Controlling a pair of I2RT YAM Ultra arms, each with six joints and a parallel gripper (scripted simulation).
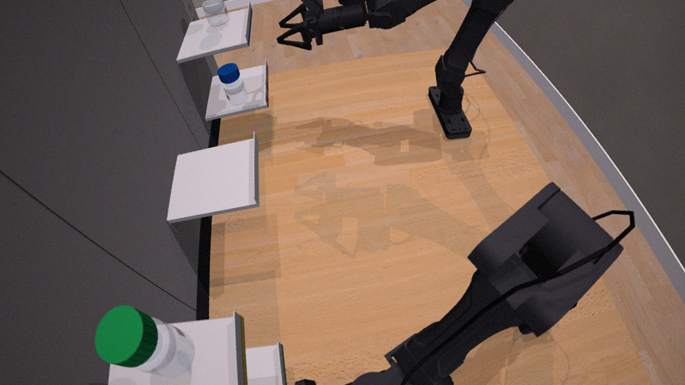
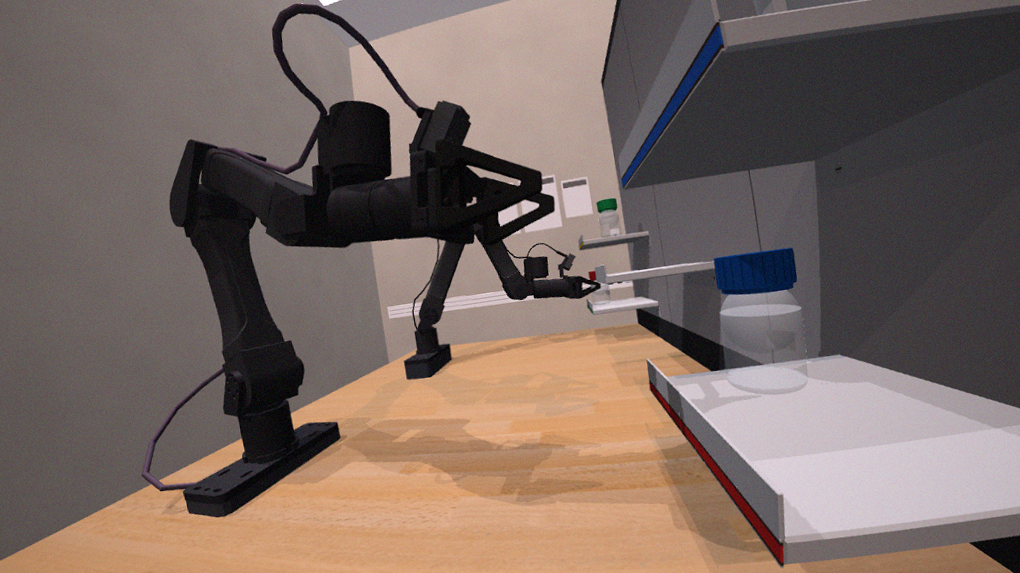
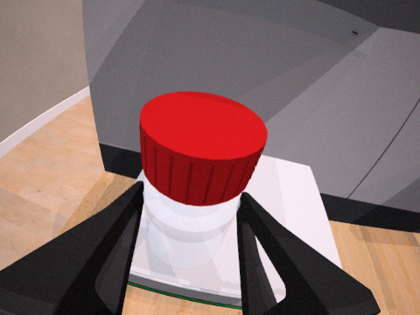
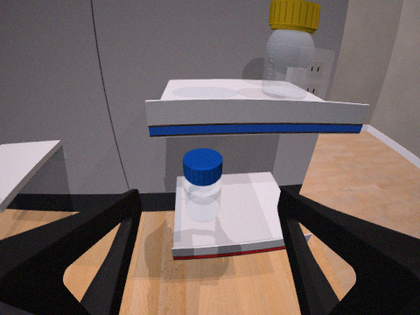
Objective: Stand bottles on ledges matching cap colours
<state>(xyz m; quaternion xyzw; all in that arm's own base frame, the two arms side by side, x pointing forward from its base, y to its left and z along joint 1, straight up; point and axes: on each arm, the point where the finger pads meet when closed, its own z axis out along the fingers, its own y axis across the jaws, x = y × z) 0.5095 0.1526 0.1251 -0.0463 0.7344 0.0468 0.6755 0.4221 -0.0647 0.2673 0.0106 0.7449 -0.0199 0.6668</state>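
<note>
Now: the blue-capped bottle 160 mm ahead of my right hand and 130 mm below it. Also, from my right hand: yellow-capped bottle: 170 mm ahead, 100 mm to the right, 60 mm above; then green-capped bottle: 690 mm to the left, 130 mm ahead, 60 mm above; then grey wall: 360 mm to the left, 250 mm ahead, 160 mm above.
The red-capped bottle is 10 mm below my left hand and 10 mm ahead of it. From my left hand the other things lie so: green-capped bottle (180 mm above, 100 mm to the right, 60 mm ahead); then grey wall (420 mm to the right, 280 mm above, 180 mm ahead); then blue-capped bottle (780 mm to the right, 90 mm ahead, 10 mm below).
</note>
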